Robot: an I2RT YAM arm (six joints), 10 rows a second.
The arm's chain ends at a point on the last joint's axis. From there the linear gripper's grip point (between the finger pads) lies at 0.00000 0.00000 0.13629 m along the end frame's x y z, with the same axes.
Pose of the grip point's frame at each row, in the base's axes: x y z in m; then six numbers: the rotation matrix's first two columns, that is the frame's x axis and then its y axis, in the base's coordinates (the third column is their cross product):
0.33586 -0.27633 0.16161 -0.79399 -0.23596 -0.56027 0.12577 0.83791 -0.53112
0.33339 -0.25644 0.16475 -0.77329 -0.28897 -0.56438 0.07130 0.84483 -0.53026
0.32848 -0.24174 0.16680 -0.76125 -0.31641 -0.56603 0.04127 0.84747 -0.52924
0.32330 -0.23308 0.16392 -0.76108 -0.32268 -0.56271 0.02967 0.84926 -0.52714
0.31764 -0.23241 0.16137 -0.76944 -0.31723 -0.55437 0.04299 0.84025 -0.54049
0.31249 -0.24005 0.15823 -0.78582 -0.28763 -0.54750 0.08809 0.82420 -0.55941
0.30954 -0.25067 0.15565 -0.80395 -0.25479 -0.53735 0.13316 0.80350 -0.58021
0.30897 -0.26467 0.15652 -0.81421 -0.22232 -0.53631 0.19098 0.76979 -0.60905
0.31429 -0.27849 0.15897 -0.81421 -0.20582 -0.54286 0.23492 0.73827 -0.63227
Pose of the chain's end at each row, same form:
0.25480 -0.20925 0.24824 -0.79399 -0.23596 -0.56027 0.12577 0.83791 -0.53112
0.24752 -0.19507 0.25098 -0.77329 -0.28897 -0.56438 0.07130 0.84483 -0.53026
0.24028 -0.18365 0.25295 -0.76125 -0.31641 -0.56603 0.04127 0.84747 -0.52924
0.23499 -0.17613 0.25071 -0.76108 -0.32268 -0.56271 0.02967 0.84926 -0.52714
0.23079 -0.17248 0.24763 -0.76944 -0.31723 -0.55437 0.04299 0.84025 -0.54049
0.22906 -0.17356 0.24305 -0.78582 -0.28763 -0.54750 0.08809 0.82420 -0.55941
0.23055 -0.17734 0.23907 -0.80395 -0.25479 -0.53735 0.13316 0.80350 -0.58021
0.23425 -0.18313 0.23616 -0.81421 -0.22232 -0.53631 0.19098 0.76979 -0.60905
0.24193 -0.19095 0.23431 -0.81421 -0.20582 -0.54286 0.23492 0.73827 -0.63227

